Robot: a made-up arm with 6 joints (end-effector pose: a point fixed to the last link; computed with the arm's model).
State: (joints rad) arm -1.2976 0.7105 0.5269 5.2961 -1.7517 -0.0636
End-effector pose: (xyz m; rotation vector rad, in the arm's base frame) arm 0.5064 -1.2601 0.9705 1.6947 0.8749 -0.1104
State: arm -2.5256 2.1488 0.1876 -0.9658 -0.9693 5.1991
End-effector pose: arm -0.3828 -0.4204 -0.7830 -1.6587 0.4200 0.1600
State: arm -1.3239 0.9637 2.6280 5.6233 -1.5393 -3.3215
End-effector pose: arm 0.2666 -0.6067 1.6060 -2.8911 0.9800 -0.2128
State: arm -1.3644 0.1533 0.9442 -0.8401 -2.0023 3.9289
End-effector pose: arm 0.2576 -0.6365 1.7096 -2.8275 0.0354 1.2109
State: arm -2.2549 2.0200 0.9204 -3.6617 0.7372 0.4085
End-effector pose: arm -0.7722 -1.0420 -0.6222 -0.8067 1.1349 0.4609
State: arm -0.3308 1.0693 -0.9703 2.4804 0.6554 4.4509
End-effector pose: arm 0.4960 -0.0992 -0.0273 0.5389 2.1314 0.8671
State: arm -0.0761 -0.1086 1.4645 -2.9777 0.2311 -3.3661
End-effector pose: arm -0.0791 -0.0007 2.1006 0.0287 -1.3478 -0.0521
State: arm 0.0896 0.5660 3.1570 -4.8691 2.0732 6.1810
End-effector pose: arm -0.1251 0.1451 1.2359 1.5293 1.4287 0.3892
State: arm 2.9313 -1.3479 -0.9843 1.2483 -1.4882 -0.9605
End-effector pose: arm -0.0384 0.1821 0.9973 -0.3719 0.0519 1.5699
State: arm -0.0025 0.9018 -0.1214 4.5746 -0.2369 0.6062
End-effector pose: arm 1.3795 0.0384 0.2294 1.1232 1.0078 -0.3570
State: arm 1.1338 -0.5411 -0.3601 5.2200 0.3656 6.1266
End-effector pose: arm 0.3114 0.5339 1.4633 1.3600 0.2387 0.8963
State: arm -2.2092 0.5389 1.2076 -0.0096 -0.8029 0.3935
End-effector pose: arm -0.7005 -0.9460 1.6663 -0.0689 0.4944 -2.1402
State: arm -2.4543 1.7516 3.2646 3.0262 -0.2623 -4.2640
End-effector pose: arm -0.5516 -0.4458 1.2302 -1.1050 -1.3239 -0.7704
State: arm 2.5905 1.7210 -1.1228 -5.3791 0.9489 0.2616
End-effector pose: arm -0.2047 -0.0091 -0.1824 1.6290 -0.6500 -1.7078
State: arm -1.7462 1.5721 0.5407 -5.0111 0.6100 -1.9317
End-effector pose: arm -0.1722 -1.5361 -0.2063 1.4347 -0.0659 -1.2322
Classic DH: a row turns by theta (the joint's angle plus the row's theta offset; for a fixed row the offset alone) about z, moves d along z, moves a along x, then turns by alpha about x. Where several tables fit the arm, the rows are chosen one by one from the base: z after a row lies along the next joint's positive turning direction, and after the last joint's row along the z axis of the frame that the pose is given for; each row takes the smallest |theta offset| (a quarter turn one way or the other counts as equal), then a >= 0, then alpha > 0; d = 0 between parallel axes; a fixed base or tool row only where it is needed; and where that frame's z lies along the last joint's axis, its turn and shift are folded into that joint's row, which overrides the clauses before.
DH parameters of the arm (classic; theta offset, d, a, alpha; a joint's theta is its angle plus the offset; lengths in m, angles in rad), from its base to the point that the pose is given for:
joint 1: 0 0.4422 0.151 -1.5708
joint 2: -1.5708 0 0.7507 3.1416
joint 3: 0 0 0.187 -1.5708
joint 4: 0 -0.7373 0 1.5708
joint 5: 0 0 0 -1.5708
joint 6: 1.5708 -0.1799 0 1.5708
tool (fixed): -1.5708 0 0 0

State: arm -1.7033 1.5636 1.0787 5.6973 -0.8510 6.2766
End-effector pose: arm -0.1496 -1.6886 0.1144 1.5141 0.4179 -1.2673
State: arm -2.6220 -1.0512 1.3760 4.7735 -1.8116 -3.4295
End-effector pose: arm 1.0768 0.4150 1.1367 2.1842 -1.5601 -0.5912
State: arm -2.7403 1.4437 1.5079 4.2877 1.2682 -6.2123
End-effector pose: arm -1.6053 -0.5112 0.7041 0.4496 1.8491 1.3704
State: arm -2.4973 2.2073 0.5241 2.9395 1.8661 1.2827
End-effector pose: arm -0.5358 -0.4457 -0.6867 -1.1327 -0.6072 0.1175
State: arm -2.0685 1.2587 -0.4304 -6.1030 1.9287 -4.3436
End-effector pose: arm -0.5159 -1.0127 -0.0385 -1.4424 1.6838 -1.4151
